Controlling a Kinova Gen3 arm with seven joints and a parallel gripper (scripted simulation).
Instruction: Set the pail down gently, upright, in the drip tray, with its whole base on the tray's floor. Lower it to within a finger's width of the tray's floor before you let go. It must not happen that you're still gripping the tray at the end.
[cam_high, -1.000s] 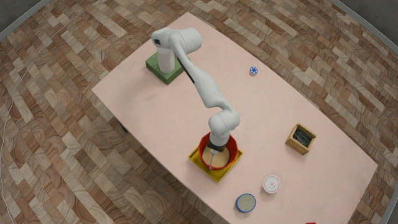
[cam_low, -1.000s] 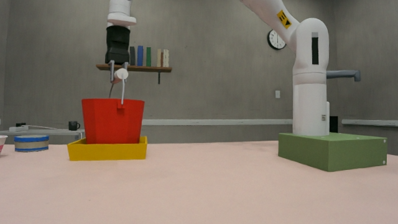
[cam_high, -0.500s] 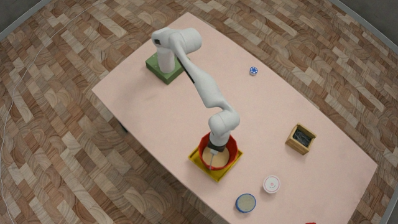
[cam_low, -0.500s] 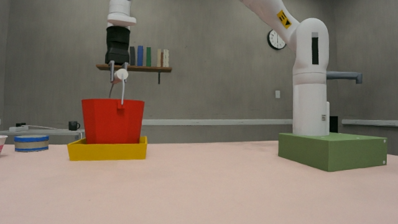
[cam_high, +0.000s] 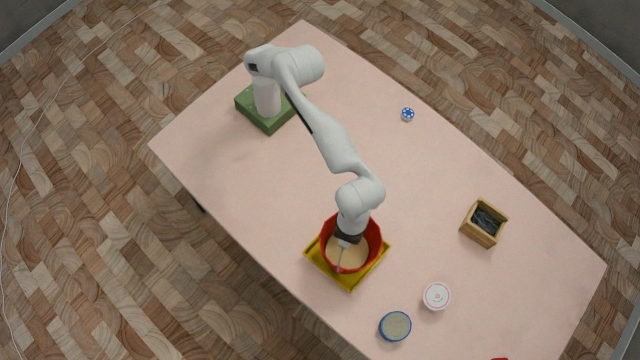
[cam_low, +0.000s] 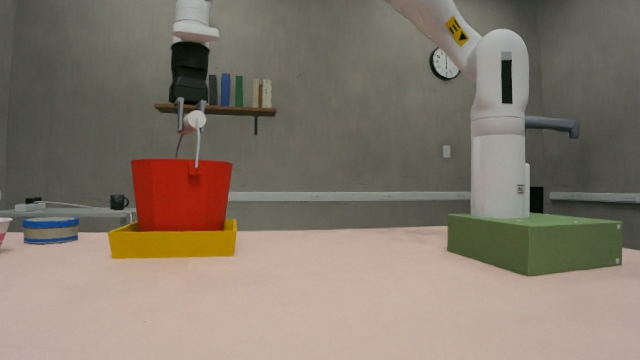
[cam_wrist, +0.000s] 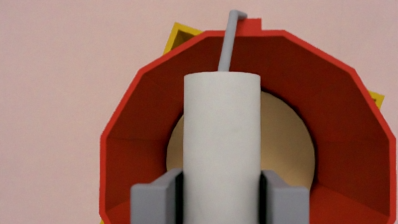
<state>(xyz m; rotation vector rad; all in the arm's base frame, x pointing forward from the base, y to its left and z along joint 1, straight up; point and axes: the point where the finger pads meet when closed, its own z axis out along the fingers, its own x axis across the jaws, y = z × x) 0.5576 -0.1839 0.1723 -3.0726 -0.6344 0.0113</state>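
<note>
Now: the red pail 100 mm below my hand and 10 mm ahead of it. The rest, counted from my hand: yellow drip tray (230 mm below, 10 mm to the left, 10 mm ahead); wooden box (420 mm to the left, 320 mm ahead, 210 mm below).
</note>
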